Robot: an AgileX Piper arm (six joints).
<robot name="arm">
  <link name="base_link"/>
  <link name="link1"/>
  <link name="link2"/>
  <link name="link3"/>
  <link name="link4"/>
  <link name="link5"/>
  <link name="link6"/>
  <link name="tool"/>
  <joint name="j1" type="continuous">
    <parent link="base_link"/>
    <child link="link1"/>
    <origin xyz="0 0 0.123"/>
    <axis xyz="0 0 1"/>
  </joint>
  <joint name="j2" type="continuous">
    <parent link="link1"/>
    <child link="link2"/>
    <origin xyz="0 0 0" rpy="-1.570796 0 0"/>
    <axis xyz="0 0 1"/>
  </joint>
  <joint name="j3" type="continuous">
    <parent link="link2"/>
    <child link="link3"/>
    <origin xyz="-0.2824 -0.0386 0"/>
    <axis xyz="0 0 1"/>
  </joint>
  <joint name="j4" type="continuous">
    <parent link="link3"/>
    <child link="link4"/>
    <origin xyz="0.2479 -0.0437 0" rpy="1.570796 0 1.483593"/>
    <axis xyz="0 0 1"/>
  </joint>
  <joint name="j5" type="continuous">
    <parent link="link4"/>
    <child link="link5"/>
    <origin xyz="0 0 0" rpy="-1.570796 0 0"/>
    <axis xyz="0 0 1"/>
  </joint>
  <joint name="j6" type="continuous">
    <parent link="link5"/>
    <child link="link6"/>
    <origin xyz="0 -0.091 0" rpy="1.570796 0 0"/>
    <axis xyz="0 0 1"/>
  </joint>
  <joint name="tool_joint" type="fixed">
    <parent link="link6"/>
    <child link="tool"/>
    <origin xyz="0 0 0"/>
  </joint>
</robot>
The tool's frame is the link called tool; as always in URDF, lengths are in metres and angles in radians. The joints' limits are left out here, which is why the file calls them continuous.
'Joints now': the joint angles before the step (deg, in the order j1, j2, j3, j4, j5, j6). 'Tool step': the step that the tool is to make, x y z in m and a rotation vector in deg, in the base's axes. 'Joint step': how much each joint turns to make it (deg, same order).
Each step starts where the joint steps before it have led.
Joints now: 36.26, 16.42, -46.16, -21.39, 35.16, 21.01
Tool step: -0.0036, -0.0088, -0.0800, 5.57, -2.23, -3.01
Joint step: 0.02, -14.27, 19.68, -13.17, -7.35, 16.65
